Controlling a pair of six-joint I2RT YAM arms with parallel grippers.
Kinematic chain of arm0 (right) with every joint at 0, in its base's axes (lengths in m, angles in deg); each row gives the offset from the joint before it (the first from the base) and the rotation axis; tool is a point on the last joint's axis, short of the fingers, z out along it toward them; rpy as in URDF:
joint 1: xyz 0 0 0.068 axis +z
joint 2: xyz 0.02 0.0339 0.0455 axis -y
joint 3: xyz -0.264 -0.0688 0 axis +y
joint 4: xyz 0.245 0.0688 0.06 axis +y
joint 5: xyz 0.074 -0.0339 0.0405 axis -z
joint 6: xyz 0.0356 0 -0.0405 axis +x
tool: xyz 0 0 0 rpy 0 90 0
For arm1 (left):
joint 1: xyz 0 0 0.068 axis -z
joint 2: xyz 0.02 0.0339 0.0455 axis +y
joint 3: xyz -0.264 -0.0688 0 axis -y
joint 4: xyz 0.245 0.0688 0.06 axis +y
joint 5: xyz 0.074 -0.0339 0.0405 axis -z
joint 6: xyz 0.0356 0 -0.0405 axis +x
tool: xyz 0 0 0 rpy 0 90 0
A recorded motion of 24 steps. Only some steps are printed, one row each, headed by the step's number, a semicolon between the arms.
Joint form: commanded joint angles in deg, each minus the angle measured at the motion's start. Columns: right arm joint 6, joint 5, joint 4, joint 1, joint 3, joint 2; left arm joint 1, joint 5, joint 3, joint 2, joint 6, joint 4.
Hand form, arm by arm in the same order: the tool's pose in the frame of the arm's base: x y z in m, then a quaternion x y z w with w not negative. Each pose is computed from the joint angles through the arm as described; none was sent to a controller.
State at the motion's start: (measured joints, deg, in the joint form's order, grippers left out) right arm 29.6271 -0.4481 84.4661 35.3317 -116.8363 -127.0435; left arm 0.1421 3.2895 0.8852 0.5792 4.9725 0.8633
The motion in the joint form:
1: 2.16 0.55 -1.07 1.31 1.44 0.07; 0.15 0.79 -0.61 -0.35 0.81 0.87
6: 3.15 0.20 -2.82 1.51 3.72 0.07; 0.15 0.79 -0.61 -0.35 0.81 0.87
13: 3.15 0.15 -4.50 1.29 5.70 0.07; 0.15 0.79 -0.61 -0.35 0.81 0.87
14: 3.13 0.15 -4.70 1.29 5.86 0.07; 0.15 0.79 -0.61 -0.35 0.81 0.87
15: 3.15 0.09 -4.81 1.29 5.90 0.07; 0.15 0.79 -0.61 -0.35 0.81 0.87
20: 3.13 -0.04 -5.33 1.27 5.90 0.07; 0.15 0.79 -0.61 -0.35 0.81 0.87
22: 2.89 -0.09 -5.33 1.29 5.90 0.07; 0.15 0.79 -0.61 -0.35 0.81 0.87
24: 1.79 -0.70 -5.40 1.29 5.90 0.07; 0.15 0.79 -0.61 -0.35 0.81 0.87
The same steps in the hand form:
1: 0.3381 0.2514 0.2248 0.04235 -0.99816 0.02513 0.03538; 0.1104 -0.0031 0.1715 0.06275 0.71467 0.00784 0.69660
6: 0.3364 0.2523 0.2149 0.03532 -0.99822 0.02563 0.04065; 0.1104 -0.0031 0.1715 0.06275 0.71467 0.00784 0.69660
13: 0.3368 0.2506 0.2062 0.03337 -0.99816 0.02668 0.04310; 0.1104 -0.0031 0.1715 0.06275 0.71467 0.00784 0.69660
14: 0.3368 0.2506 0.2055 0.03355 -0.99817 0.02648 0.04282; 0.1104 -0.0031 0.1715 0.06275 0.71467 0.00784 0.69660
15: 0.3369 0.2507 0.2053 0.03335 -0.99820 0.02571 0.04261; 0.1104 -0.0031 0.1715 0.06275 0.71467 0.00784 0.69660
20: 0.3377 0.2512 0.2052 0.03332 -0.99842 0.02218 0.03953; 0.1104 -0.0031 0.1715 0.06275 0.71467 0.00784 0.69660
22: 0.3376 0.2514 0.2052 0.03556 -0.99834 0.02174 0.03982; 0.1104 -0.0031 0.1715 0.06275 0.71467 0.00784 0.69660
24: 0.3375 0.2518 0.2052 0.04491 -0.99795 0.01661 0.04250; 0.1104 -0.0031 0.1715 0.06275 0.71467 0.00784 0.69660

